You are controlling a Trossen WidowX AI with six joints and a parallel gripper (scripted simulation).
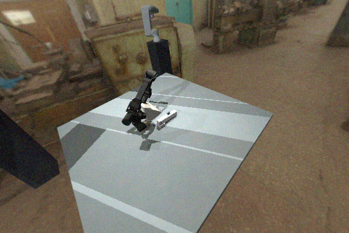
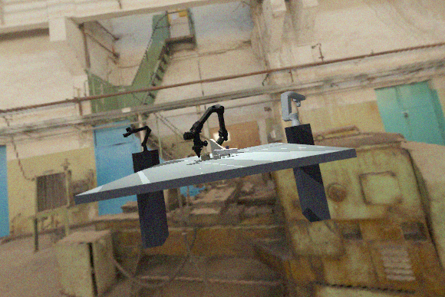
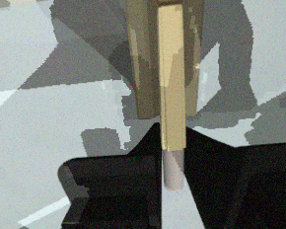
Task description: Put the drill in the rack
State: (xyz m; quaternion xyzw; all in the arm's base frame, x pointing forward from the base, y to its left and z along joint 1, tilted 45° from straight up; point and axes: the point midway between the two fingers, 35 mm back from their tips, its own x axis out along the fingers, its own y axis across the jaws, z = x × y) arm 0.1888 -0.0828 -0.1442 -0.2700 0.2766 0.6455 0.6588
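Right now my gripper tip is 40 mm to the right of the drill and 30 mm below it. Also, from my gripper tip: dark key: 240 mm to the left, 80 mm ahead, 30 mm above; then grey block: 210 mm to the left, 80 mm ahead, 10 mm above.
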